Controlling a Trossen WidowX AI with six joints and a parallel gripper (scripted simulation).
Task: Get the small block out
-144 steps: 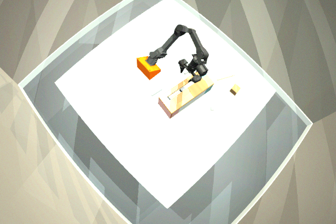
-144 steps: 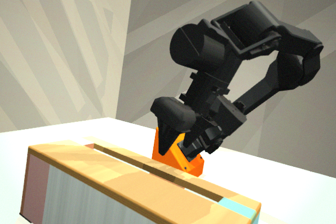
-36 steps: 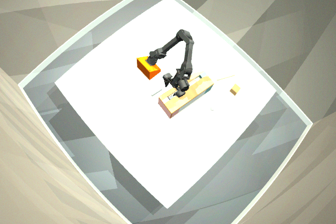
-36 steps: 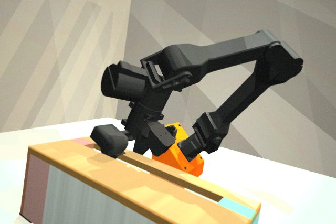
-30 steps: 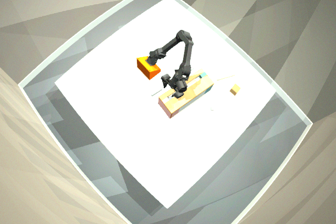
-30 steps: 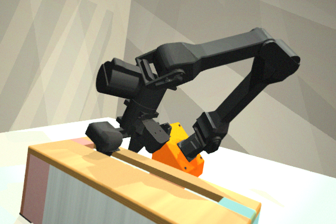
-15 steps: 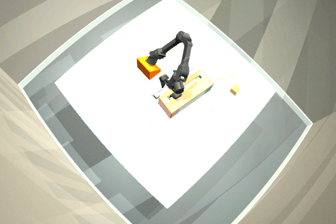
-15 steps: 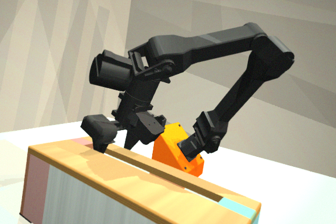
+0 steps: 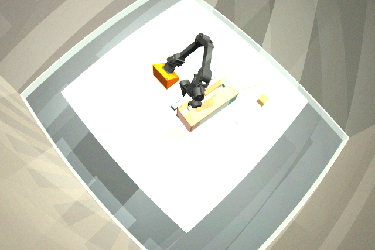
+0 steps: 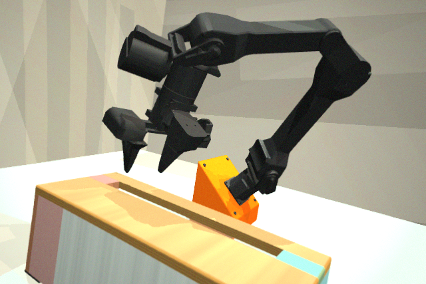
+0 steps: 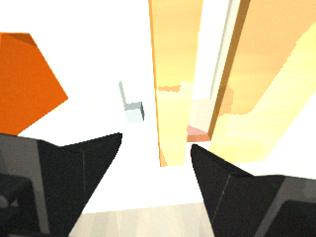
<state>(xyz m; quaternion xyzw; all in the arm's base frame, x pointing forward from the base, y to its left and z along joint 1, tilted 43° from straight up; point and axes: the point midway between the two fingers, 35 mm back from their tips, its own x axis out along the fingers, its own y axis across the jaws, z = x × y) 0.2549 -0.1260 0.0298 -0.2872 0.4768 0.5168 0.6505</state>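
My gripper tip is 13 cm above the grey block, 5 cm past it and 4 cm to the left of it. Also, from my gripper tip: tan block (44 cm to the left, 32 cm ahead, 12 cm below); then thin stick (47 cm to the left, 20 cm ahead, 14 cm below); then box (12 cm to the left, 8 cm below, 5 cm ahead).
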